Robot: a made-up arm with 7 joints.
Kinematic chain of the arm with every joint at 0, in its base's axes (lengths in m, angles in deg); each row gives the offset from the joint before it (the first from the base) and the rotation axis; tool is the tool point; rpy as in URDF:
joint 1: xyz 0.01 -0.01 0.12 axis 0 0.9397 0.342
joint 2: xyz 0 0 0.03 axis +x
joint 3: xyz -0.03 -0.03 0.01 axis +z
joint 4: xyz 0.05 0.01 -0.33 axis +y
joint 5: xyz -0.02 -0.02 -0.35 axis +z
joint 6: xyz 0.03 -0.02 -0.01 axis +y
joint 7: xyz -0.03 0.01 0 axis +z
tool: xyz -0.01 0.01 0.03 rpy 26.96 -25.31 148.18
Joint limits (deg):
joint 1: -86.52..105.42
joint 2: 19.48..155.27
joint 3: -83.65..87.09
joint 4: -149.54..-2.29
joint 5: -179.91..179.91
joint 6: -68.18..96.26
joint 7: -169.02..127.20
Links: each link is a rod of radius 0.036 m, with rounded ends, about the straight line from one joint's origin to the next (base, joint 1, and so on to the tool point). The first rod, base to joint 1, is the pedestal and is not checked.
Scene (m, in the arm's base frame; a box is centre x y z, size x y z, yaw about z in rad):
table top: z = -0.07
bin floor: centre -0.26 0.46 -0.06 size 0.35 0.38 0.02 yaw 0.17
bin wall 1: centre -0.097 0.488 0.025 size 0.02 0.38 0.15 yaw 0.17
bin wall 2: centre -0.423 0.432 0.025 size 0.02 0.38 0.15 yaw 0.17
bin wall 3: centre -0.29 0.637 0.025 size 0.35 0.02 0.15 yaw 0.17
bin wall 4: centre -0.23 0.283 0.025 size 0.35 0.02 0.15 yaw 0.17
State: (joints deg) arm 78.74 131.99 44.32 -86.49 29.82 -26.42 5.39
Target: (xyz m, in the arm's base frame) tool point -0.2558 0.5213 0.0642
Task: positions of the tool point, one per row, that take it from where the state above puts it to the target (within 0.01 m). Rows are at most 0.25 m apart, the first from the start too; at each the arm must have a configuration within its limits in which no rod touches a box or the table.
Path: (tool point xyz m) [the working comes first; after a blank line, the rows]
Joints at the target: 105.42 77.67 19.48 -61.78 30.24 -21.61 5.98
Straight joint move there: touches bin floor, bin wall 1, the table top.

1: 0.3576 0.4575 0.0631
2: 0.2118 0.5744 0.1018
3: 0.0193 0.6333 0.1567
4: -0.1920 0.6128 0.2276
5: -0.3871 0.5048 0.3075
6: -0.3245 0.5432 0.2241
7: -0.2797 0.5470 0.1392
8: -0.2558 0.5213 0.0642

